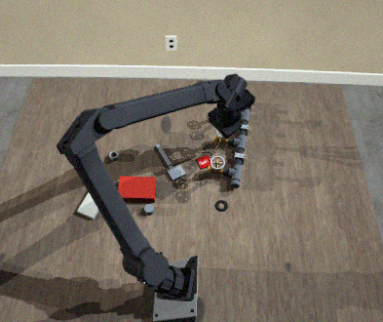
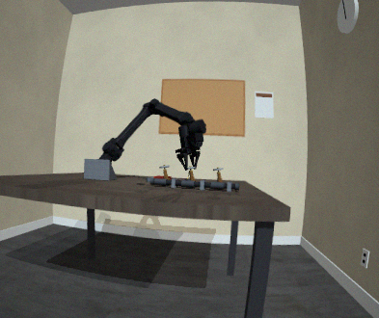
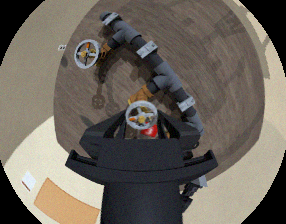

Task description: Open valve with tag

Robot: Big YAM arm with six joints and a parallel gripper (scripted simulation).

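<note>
The red tag lies 70 mm behind my hand, 40 mm to the left of it and 90 mm below it. Also, from my hand: grey hammer-like tool: 110 mm behind, 170 mm to the left, 90 mm below; then small grey cylinder: 290 mm behind, 200 mm to the left, 80 mm below; then red block: 230 mm behind, 260 mm to the left, 80 mm below.
</note>
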